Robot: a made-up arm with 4 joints.
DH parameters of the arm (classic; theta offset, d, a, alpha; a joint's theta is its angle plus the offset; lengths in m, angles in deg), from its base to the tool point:
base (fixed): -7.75 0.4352 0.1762 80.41
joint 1: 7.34 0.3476 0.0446 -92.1
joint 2: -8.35 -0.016 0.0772 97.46
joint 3: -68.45 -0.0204 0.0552 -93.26
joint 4: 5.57 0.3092 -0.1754 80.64
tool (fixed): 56.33 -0.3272 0 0
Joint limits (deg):
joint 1: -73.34..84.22
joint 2: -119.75..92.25
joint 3: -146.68..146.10
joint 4: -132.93..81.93
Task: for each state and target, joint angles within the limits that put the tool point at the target. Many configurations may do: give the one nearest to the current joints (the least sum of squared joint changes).
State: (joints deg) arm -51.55 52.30 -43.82 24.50
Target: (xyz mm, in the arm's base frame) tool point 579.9 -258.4 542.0
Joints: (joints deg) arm -45.33 33.60 -13.86 50.90
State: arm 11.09 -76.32 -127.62 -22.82
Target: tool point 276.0 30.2 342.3
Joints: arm 4.49 -36.28 -134.42 -73.67
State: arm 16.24 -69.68 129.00 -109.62
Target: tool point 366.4 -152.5 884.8
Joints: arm 2.68 -35.28 120.50 -71.51
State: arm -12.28 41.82 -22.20 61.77
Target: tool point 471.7 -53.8 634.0
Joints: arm -14.95 55.94 -32.63 48.76
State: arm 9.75 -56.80 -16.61 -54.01
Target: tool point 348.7 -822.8 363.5
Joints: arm -12.49 -115.04 -64.76 -39.24
